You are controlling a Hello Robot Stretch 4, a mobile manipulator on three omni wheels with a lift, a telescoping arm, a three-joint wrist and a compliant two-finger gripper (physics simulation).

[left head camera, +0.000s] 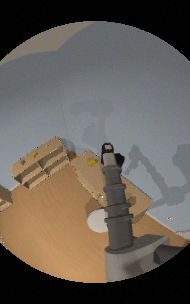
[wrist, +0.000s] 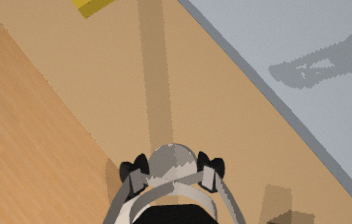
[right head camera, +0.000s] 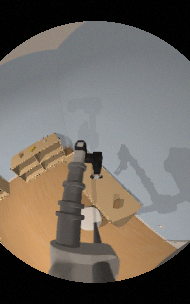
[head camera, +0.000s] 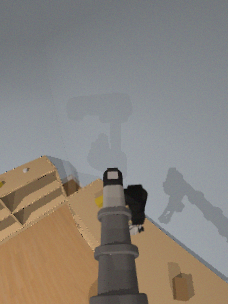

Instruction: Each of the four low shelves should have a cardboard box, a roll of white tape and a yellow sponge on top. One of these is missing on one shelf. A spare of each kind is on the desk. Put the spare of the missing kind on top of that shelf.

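Places are measured from the robot's base along level axes (x up, y ahead, z left), in metres.
Pixels of known places: gripper, fingertip midpoint: (wrist: 171, 165) (right head camera: 95, 177) (head camera: 132, 231); robot's base at its link origin: (left head camera: 99, 219) (right head camera: 88, 217).
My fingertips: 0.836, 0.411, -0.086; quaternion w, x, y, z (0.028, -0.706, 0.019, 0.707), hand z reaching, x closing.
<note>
For each thing: its top centre in the pictures, then the offset to it from my fingertips, as dx, dy, dz. Level surfaces: height alone.
- white tape at its top centre: (wrist: 173, 170) +0.039, +0.001, -0.002
- low shelf at its surface level: dx -0.254
- yellow sponge at its top centre: (head camera: 102, 198) (left head camera: 91, 161) -0.209, +0.369, +0.179
- cardboard box at its top centre: (head camera: 181, 288) (right head camera: 116, 203) -0.204, -0.224, -0.232
- white tape roll at its top centre: (head camera: 24, 169) (left head camera: 46, 145) -0.230, +0.798, +1.061
My gripper (head camera: 136, 229) (right head camera: 96, 176) (wrist: 171, 165) is shut on a roll of white tape (wrist: 172, 154), held between the two black fingertips. It hangs over the top of the low shelf (head camera: 155, 250) (right head camera: 107, 187) (wrist: 90, 75), between its sponge and its box; the height is hard to tell. The yellow sponge (head camera: 99, 200) (left head camera: 92, 162) (wrist: 94, 7) lies near the shelf's far end. The cardboard box (head camera: 183, 287) (right head camera: 118, 202) stands towards its other end. No tape roll shows lying on this shelf top in the wrist view. The desk does not show.
A second low shelf (head camera: 41, 166) (left head camera: 59, 144) (right head camera: 52, 138) at the left bears a box (left head camera: 23, 162) (right head camera: 21, 155), a sponge (left head camera: 35, 155) (right head camera: 32, 149) and a white tape roll (head camera: 26, 170) (left head camera: 47, 146). Part of another shelf (left head camera: 4, 198) shows at the left edge. A wall runs behind the near shelf.
</note>
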